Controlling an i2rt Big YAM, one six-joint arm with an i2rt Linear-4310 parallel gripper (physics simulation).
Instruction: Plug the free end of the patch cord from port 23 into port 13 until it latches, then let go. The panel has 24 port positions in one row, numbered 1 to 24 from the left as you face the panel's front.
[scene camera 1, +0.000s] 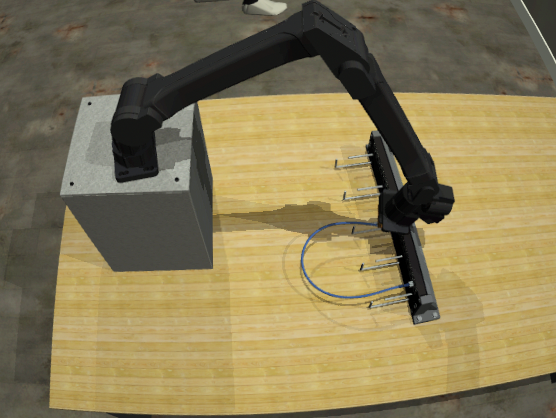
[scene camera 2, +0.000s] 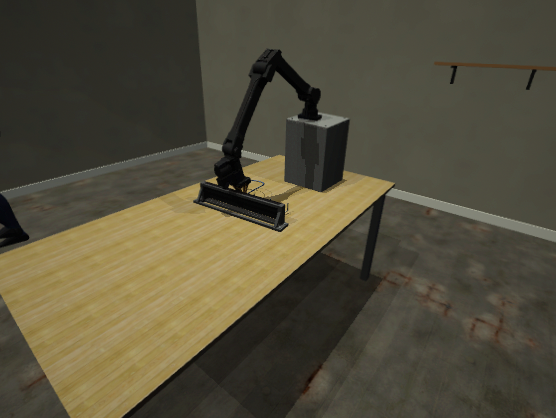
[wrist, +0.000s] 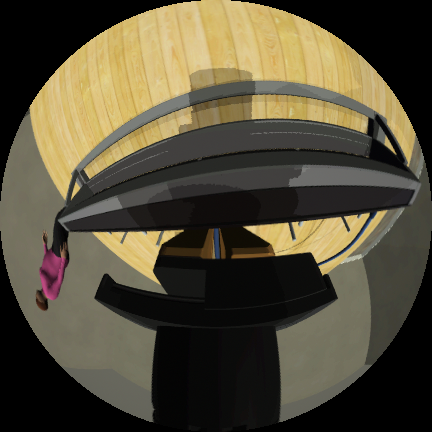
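Where they show: gripper, fingertip midpoint: (scene camera 1: 380, 225); arm's base at its link origin: (scene camera 1: 135, 155) (scene camera 2: 309, 117).
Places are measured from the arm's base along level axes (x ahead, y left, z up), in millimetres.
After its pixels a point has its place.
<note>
The black patch panel (scene camera 1: 412, 260) {x 551, y -236, z -280 mm} (scene camera 2: 260, 205) {x 580, y 19, z -310 mm} (wrist: 300, 175) {x 575, y -169, z -278 mm} stands upright on the table. The blue patch cord (scene camera 1: 302, 260) {x 306, y -157, z -317 mm} (scene camera 2: 259, 183) {x 309, y -151, z -318 mm} (wrist: 350, 250) {x 439, y -284, z -299 mm} loops out in front of it. One pale plug (scene camera 1: 410, 284) {x 532, y -287, z -295 mm} sits at the panel's front near one end, by the bar closest to that end. My gripper (scene camera 1: 382, 226) {x 514, y -112, z -321 mm} (scene camera 2: 244, 189) {x 514, y -112, z -321 mm} (wrist: 215, 215) {x 514, y -112, z -321 mm} is shut on the cord's other end, close against the panel's front near its middle. Blue cord runs between the fingers in the wrist view. The held plug, the fingertips and the port in front of them are hidden by the panel and gripper. Port numbers cannot be read.
Silver cable bars (scene camera 1: 380, 266) {x 495, y -201, z -362 mm} (wrist: 292, 231) {x 448, y -196, z -336 mm} stick out from the panel's front on both sides of the gripper. The grey pedestal (scene camera 1: 150, 230) {x -12, y -85, z -156 mm} (scene camera 2: 305, 150) {x 119, y 35, z -158 mm} carries the arm base. A person in a pink top (wrist: 51, 275) shows beyond the table in the wrist view.
</note>
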